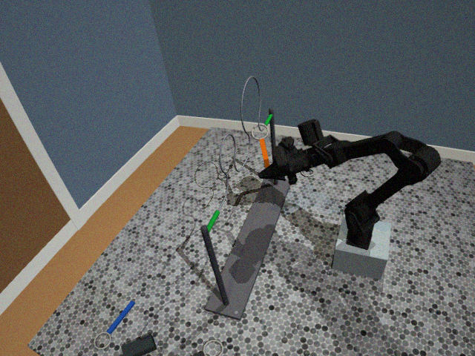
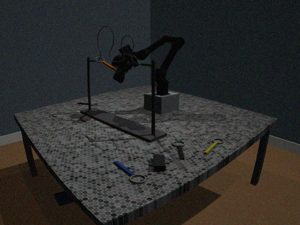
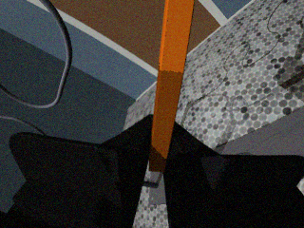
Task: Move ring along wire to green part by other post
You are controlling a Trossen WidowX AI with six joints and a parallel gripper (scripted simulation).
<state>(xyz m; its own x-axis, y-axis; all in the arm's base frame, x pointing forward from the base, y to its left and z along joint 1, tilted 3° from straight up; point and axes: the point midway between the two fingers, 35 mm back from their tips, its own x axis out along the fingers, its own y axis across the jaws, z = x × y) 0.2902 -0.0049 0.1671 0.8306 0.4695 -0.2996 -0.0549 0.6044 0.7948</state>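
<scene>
My gripper tip is 80 mm to the left of the orange-handled ring, 60 mm below it and 20 mm short of it. The rest, counted from my gripper tip: yellow-handled ring (550 mm to the left, 250 mm below, 170 mm behind); then blue-handled ring (530 mm to the left, 250 mm below, 250 mm ahead); then dark block (530 mm to the left, 240 mm below, 130 mm ahead).
</scene>
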